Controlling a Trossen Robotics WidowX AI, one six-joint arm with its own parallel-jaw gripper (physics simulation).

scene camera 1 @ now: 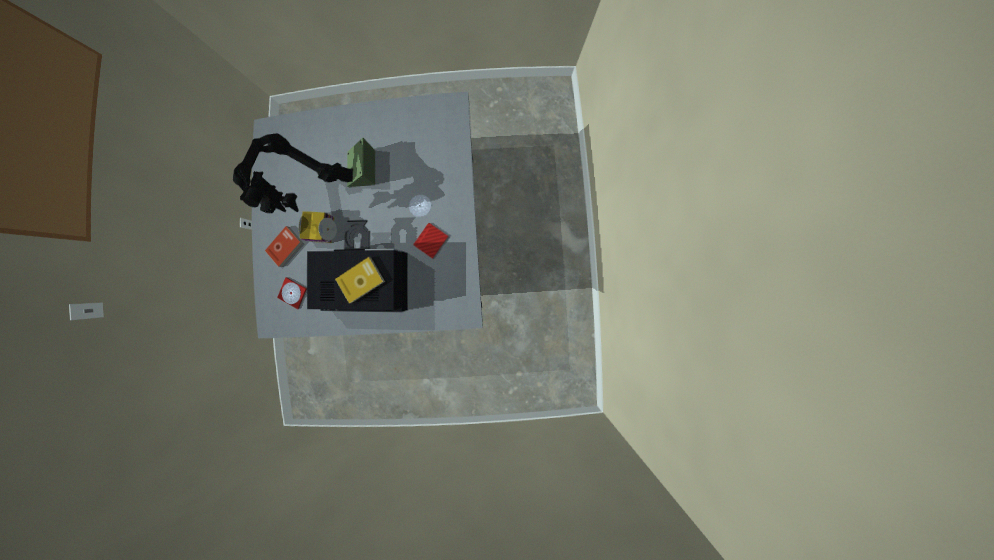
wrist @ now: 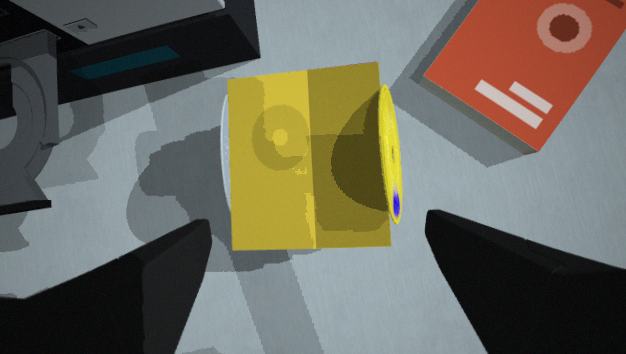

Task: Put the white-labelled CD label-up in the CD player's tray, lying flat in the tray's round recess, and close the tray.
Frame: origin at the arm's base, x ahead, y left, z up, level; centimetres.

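Seen in the pictures: gripper, fingertip midpoint: (scene camera 1: 291, 211) (wrist: 319, 226); arm's base, link origin: (scene camera 1: 350, 175).
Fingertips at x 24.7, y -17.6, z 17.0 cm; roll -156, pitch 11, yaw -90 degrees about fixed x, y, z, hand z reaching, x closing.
Pixels of each thing's top centre, then the offset from my fingertips to it. "spot": a spot on its surface instead. Level surfaces: height alone.
- yellow case stack, top centre: (wrist: 304, 157) (scene camera 1: 311, 225) dx +4.3, dy +2.6, dz -12.0 cm
- yellow disc with a blue patch, top centre: (wrist: 401, 143) dx +4.5, dy -4.6, dz -9.7 cm
- pale disc, top centre: (scene camera 1: 420, 205) dx -11.7, dy +56.4, dz -21.2 cm
- orange case, top centre: (wrist: 536, 34) (scene camera 1: 282, 246) dx +15.8, dy -19.6, dz -18.9 cm
- speckled disc, top centre: (scene camera 1: 291, 293) dx +41.1, dy -12.3, dz -20.2 cm
- red case, surface spot: (scene camera 1: 300, 303) spot: dx +46.2, dy -6.4, dz -20.6 cm
- yellow case, top centre: (scene camera 1: 358, 280) dx +29.4, dy +38.0, dz +0.4 cm
- red striped case, top centre: (scene camera 1: 430, 240) dx +6.3, dy +64.0, dz -20.2 cm
- table, surface height: dz -21.3 cm
The black CD player (scene camera 1: 319, 267) (wrist: 240, 42) has its dark tray (scene camera 1: 357, 236) (wrist: 40, 165) out, with the round recess partly showing in the wrist view. A yellow case stack (scene camera 1: 312, 226) (wrist: 270, 210) stands beside it. A pale disc (scene camera 1: 328, 228) (wrist: 225, 150) stands on edge at the stack's tray side; a yellow disc with a blue patch (wrist: 390, 150) stands at the opposite side. Another pale disc (scene camera 1: 420, 205) lies on the table. I cannot tell which pale disc bears the white label. My gripper (scene camera 1: 281, 208) (wrist: 319, 226) is open and empty above the stack, fingertips apart on either side in the wrist view.
An orange case (scene camera 1: 283, 246) (wrist: 500, 65) lies near the stack. A speckled disc (scene camera 1: 290, 292) lies on a red case (scene camera 1: 300, 303). A yellow case (scene camera 1: 368, 269) lies on the player. A red striped case (scene camera 1: 431, 240) and a green block (scene camera 1: 361, 165) are on the table (scene camera 1: 424, 118).
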